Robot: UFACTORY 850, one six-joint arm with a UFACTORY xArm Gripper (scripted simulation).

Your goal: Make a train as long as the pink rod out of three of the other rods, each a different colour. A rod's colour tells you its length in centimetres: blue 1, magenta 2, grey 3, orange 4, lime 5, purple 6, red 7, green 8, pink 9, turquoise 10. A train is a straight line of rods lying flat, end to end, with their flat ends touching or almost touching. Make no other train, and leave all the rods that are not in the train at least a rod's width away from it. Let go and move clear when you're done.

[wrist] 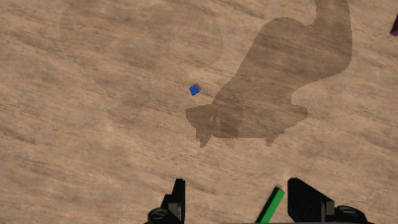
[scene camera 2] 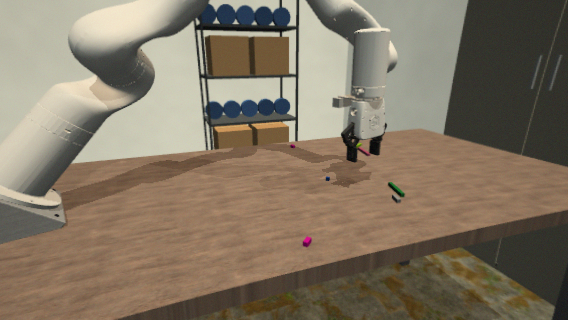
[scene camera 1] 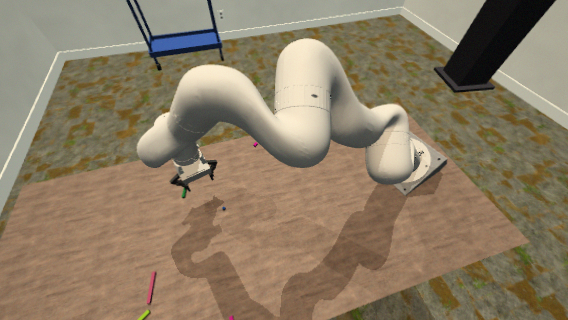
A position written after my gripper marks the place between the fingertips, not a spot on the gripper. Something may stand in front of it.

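Observation:
What I can see here is my gripper [scene camera 2: 363, 157], and looking through the wrist view I find the same gripper [wrist: 236, 196] again.

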